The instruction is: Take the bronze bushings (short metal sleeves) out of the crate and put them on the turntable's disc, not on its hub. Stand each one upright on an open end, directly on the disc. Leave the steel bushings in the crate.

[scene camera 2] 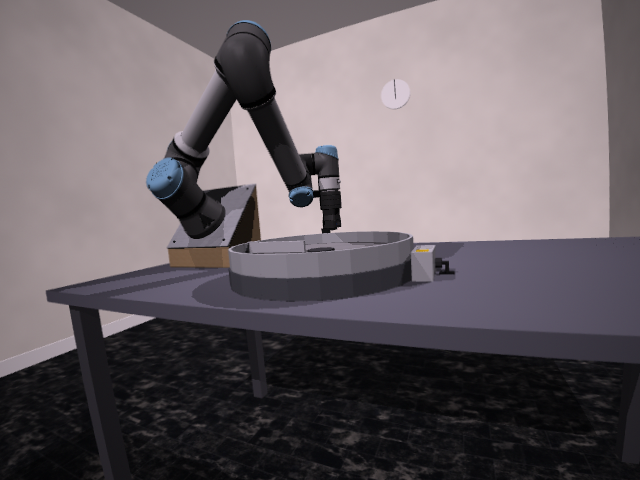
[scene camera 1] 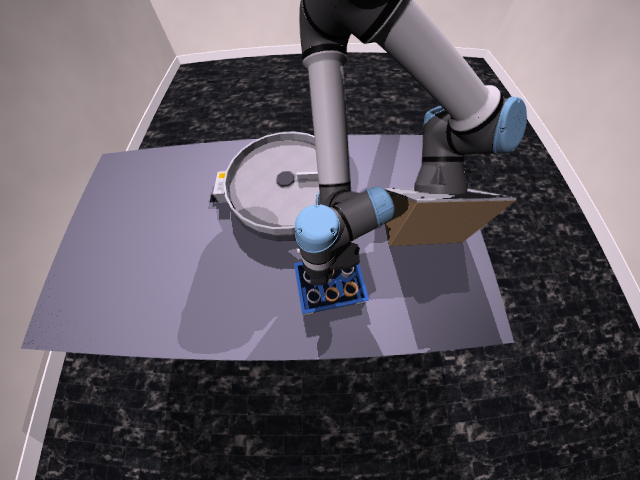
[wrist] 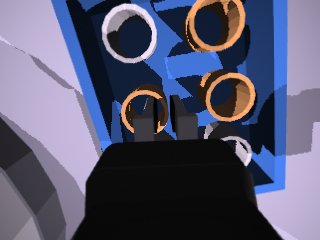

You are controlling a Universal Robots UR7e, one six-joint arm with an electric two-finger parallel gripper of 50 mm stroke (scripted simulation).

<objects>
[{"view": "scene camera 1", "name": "blue crate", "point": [338,281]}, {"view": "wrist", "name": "gripper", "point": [163,107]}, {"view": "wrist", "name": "blue crate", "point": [260,54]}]
</objects>
